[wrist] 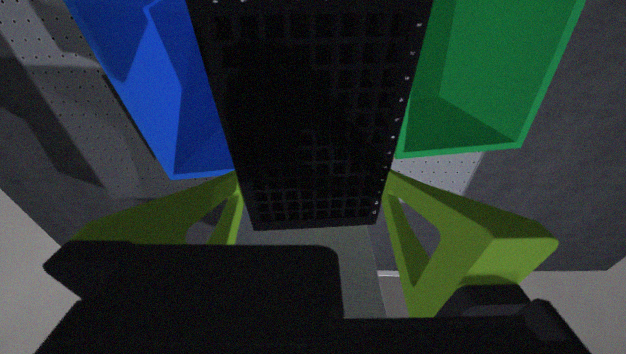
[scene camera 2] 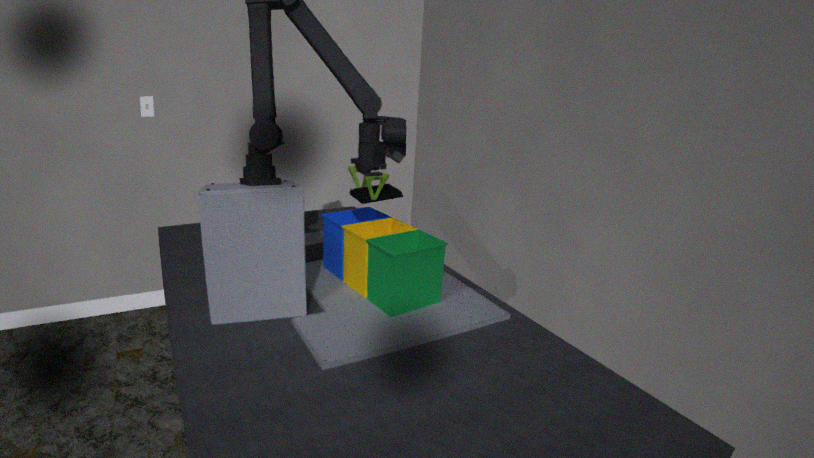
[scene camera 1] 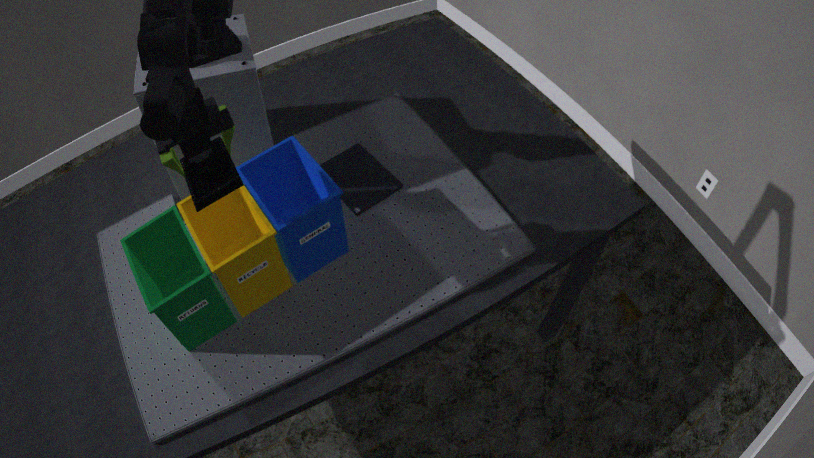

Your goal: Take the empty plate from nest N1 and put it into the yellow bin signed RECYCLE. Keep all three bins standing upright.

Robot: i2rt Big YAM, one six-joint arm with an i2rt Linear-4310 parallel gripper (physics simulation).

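Seen in the pictures: gripper, fingertip midpoint: (wrist: 313, 176) (scene camera 2: 367, 195) (scene camera 1: 206, 163); arm's base, origin of the base link: (scene camera 2: 259, 184) (scene camera 1: 210, 51).
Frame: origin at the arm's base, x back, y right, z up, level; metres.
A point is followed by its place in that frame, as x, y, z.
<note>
My gripper (scene camera 1: 206, 159) {-0.279, 0.105, -0.037} (scene camera 2: 367, 191) {-0.279, 0.105, -0.037} (wrist: 313, 176) {-0.279, 0.105, -0.037} is shut on the black plate (scene camera 1: 211, 182) {-0.341, 0.112, -0.022} (scene camera 2: 388, 193) {-0.329, 0.137, -0.027} (wrist: 310, 100) {-0.327, 0.108, -0.026}, its green fingers on the two long sides. The plate hangs roughly level, with a gap above the bins. The yellow bin (scene camera 1: 261, 290) {-0.402, 0.112, -0.266} (scene camera 2: 355, 262) {-0.232, 0.129, -0.223} signed RECYCLE stands upright between the blue bin (scene camera 1: 313, 253) {-0.395, -0.008, -0.253} (scene camera 2: 333, 247) {-0.225, -0.002, -0.221} (wrist: 200, 130) {-0.242, -0.069, -0.221} and the green bin (scene camera 1: 196, 319) {-0.409, 0.250, -0.232} (scene camera 2: 405, 279) {-0.282, 0.312, -0.211} (wrist: 490, 75) {-0.297, 0.309, -0.200}, both upright. In the wrist view the plate hides the yellow bin. In scene camera 1 it overlaps the yellow bin's back rim.
A dark square nest (scene camera 1: 367, 190) {-0.291, -0.186, -0.301} lies on the perforated board (scene camera 1: 398, 250) {-0.444, -0.160, -0.312} (scene camera 2: 352, 341) {-0.098, 0.370, -0.312} beside the blue bin; its sign is not readable. The arm's grey pedestal (scene camera 1: 236, 108) {-0.102, -0.003, -0.097} (scene camera 2: 256, 256) {0.061, 0.154, -0.145} stands behind the bins. Room walls rise beyond the table.
</note>
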